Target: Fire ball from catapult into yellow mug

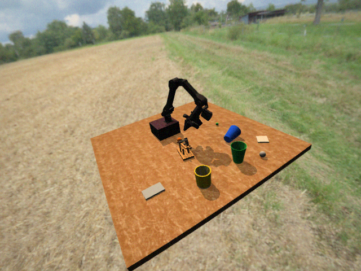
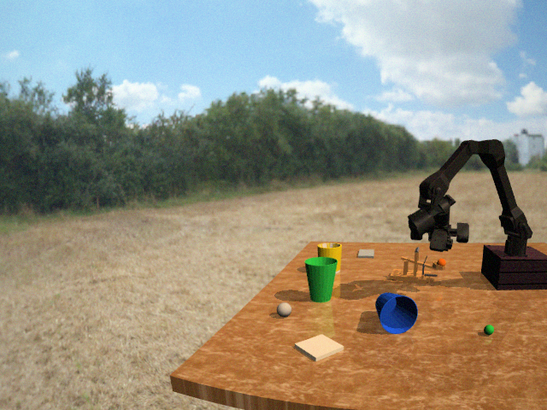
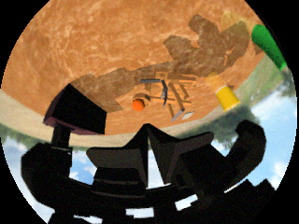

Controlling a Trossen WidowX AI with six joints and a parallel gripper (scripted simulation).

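Right now my gripper tip is 70 mm above the orange ball, 40 mm to the left of it and 20 mm past it. From my gripper tip the other things lie so: small green ball: 370 mm to the left, 120 mm below, 60 mm behind; wooden catapult: 80 mm below, 50 mm ahead, 40 mm to the right; green cup: 380 mm ahead, 150 mm to the left, 100 mm below.
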